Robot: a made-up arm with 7 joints. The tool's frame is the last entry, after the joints.
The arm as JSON. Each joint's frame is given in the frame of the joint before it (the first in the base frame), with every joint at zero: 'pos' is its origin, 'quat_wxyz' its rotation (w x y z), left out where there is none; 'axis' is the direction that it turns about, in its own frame. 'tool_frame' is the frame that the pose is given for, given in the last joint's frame.
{
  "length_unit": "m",
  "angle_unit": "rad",
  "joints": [
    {
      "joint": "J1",
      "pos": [
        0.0,
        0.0,
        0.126
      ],
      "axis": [
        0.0,
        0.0,
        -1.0
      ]
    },
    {
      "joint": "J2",
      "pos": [
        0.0,
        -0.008,
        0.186
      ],
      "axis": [
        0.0,
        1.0,
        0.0
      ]
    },
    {
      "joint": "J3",
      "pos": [
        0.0,
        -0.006,
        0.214
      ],
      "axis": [
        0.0,
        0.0,
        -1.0
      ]
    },
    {
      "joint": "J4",
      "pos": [
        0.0,
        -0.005,
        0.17
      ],
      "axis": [
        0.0,
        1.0,
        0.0
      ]
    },
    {
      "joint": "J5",
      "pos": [
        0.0,
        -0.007,
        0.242
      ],
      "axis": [
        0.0,
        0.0,
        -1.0
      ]
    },
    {
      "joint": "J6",
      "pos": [
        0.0,
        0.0,
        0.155
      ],
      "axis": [
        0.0,
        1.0,
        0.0
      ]
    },
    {
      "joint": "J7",
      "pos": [
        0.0,
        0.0,
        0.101
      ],
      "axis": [
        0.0,
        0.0,
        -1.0
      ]
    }
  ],
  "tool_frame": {
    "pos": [
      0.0,
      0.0,
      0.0
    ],
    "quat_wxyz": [
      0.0,
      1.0,
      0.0,
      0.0
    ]
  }
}
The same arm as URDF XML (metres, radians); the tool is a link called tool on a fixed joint. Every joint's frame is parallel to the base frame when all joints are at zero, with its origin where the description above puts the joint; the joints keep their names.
<robot name="arm">
<link name="base_link"/>
<link name="link1"/>
<link name="link2"/>
<link name="link3"/>
<link name="link4"/>
<link name="link5"/>
<link name="link6"/>
<link name="link7"/>
<link name="tool"/>
<joint name="J1" type="continuous"><parent link="base_link"/><child link="link1"/><origin xyz="0 0 0.126" rpy="0 0 0"/><axis xyz="0 0 -1"/></joint>
<joint name="J2" type="continuous"><parent link="link1"/><child link="link2"/><origin xyz="0 -0.008 0.186" rpy="0 0 0"/><axis xyz="0 1 0"/></joint>
<joint name="J3" type="continuous"><parent link="link2"/><child link="link3"/><origin xyz="0 -0.006 0.214" rpy="0 0 0"/><axis xyz="0 0 -1"/></joint>
<joint name="J4" type="continuous"><parent link="link3"/><child link="link4"/><origin xyz="0 -0.005 0.17" rpy="0 0 0"/><axis xyz="0 1 0"/></joint>
<joint name="J5" type="continuous"><parent link="link4"/><child link="link5"/><origin xyz="0 -0.007 0.242" rpy="0 0 0"/><axis xyz="0 0 -1"/></joint>
<joint name="J6" type="continuous"><parent link="link5"/><child link="link6"/><origin xyz="0 0 0.155" rpy="0 0 0"/><axis xyz="0 1 0"/></joint>
<joint name="J7" type="continuous"><parent link="link6"/><child link="link7"/><origin xyz="0 0 0.101" rpy="0 0 0"/><axis xyz="0 0 -1"/></joint>
<joint name="tool_joint" type="fixed"><parent link="link7"/><child link="tool"/><origin xyz="0 0 0" rpy="3.1416 0 0"/></joint>
</robot>

